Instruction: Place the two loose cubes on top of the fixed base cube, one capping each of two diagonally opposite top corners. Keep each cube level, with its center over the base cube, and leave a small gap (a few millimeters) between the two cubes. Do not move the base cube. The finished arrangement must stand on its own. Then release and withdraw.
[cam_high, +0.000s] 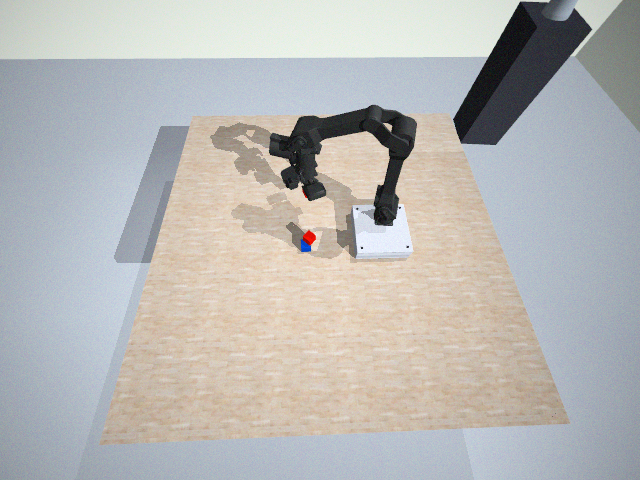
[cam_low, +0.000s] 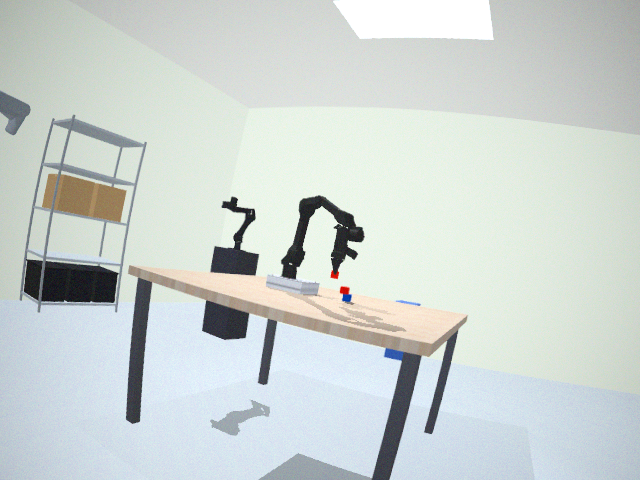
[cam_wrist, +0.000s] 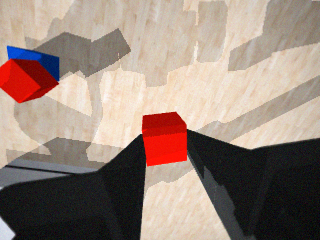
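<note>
The blue cube is 170 mm to the left of my gripper tip and 110 mm below it.
</note>
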